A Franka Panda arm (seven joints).
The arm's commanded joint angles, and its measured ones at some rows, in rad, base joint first. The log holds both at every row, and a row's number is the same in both.
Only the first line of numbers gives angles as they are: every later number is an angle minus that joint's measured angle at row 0.
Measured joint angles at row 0:
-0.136 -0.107 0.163 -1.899 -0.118 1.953 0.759
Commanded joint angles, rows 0 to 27:
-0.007 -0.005 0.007 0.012 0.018 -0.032 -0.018
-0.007 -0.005 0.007 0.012 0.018 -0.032 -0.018
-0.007 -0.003 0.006 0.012 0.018 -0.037 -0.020
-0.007 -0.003 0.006 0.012 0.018 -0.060 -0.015
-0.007 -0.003 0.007 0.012 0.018 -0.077 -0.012
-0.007 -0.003 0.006 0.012 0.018 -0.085 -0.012
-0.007 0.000 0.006 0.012 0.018 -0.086 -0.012
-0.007 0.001 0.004 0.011 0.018 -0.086 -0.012
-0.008 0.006 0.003 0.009 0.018 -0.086 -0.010
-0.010 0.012 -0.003 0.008 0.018 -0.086 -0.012
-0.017 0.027 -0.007 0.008 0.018 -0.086 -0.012
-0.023 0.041 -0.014 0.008 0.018 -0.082 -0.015
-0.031 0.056 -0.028 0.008 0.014 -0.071 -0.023
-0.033 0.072 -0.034 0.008 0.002 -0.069 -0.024
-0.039 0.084 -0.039 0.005 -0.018 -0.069 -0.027
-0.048 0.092 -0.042 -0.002 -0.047 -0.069 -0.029
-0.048 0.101 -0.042 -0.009 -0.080 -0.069 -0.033
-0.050 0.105 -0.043 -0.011 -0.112 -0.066 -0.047
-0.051 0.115 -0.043 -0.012 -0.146 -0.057 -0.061
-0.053 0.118 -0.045 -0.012 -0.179 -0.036 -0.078
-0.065 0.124 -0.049 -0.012 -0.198 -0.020 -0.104
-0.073 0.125 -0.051 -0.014 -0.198 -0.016 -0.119
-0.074 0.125 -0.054 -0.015 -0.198 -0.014 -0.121
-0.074 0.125 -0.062 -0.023 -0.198 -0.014 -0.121
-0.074 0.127 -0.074 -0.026 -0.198 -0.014 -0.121
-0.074 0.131 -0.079 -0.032 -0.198 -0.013 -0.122
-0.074 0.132 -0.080 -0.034 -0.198 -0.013 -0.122
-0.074 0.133 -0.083 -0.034 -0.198 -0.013 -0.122
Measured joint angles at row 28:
-0.070 0.137 -0.078 -0.015 -0.180 -0.033 -0.111
